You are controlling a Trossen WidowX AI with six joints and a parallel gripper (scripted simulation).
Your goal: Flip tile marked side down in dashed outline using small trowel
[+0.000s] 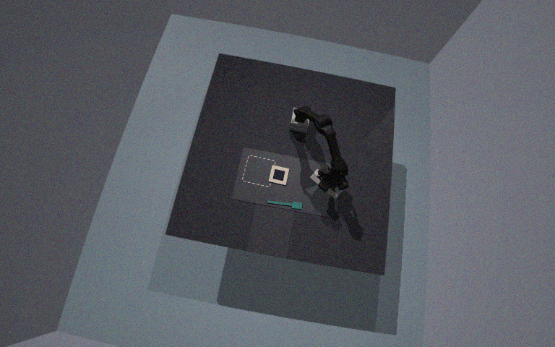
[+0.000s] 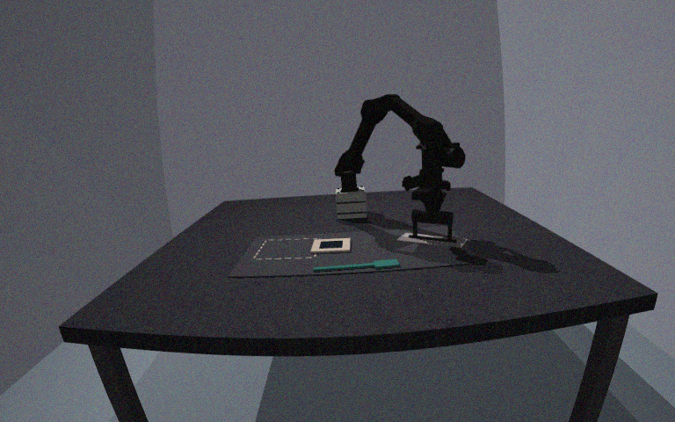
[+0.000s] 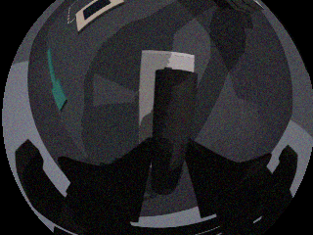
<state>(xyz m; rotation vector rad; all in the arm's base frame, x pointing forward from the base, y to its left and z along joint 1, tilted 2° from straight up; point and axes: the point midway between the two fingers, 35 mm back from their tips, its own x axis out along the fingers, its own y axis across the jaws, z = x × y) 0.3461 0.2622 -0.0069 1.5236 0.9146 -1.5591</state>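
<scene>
Right now the grey mat is 5 cm ahead of my gripper tip, 23 cm to the right of it and 8 cm below it. Round my gripper tip: tile: 3 cm ahead, 30 cm to the right, 6 cm below; green trowel: 19 cm ahead, 20 cm to the right, 6 cm below.
</scene>
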